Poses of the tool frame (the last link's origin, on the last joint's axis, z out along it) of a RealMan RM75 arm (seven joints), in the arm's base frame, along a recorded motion.
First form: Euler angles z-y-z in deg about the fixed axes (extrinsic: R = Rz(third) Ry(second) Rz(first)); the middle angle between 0 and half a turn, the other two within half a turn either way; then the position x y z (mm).
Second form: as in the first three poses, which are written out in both.
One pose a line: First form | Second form
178.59 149.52 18.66 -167 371 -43 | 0.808 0.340 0.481 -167; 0.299 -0.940 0.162 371; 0.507 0.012 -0.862 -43; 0 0 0 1
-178.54 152.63 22.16 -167 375 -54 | 0.832 0.356 0.426 -167; 0.311 -0.934 0.173 375; 0.460 -0.012 -0.888 -54; 0 0 0 1
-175.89 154.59 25.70 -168 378 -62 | 0.843 0.374 0.387 -168; 0.326 -0.927 0.186 378; 0.428 -0.031 -0.903 -62; 0 0 0 1
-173.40 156.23 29.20 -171 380 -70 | 0.850 0.393 0.352 -171; 0.343 -0.918 0.197 380; 0.400 -0.046 -0.915 -70; 0 0 0 1
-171.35 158.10 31.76 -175 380 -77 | 0.859 0.402 0.317 -175; 0.355 -0.914 0.196 380; 0.369 -0.056 -0.928 -77; 0 0 0 1
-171.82 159.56 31.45 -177 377 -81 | 0.865 0.403 0.298 -177; 0.363 -0.914 0.182 377; 0.346 -0.050 -0.937 -81; 0 0 0 1
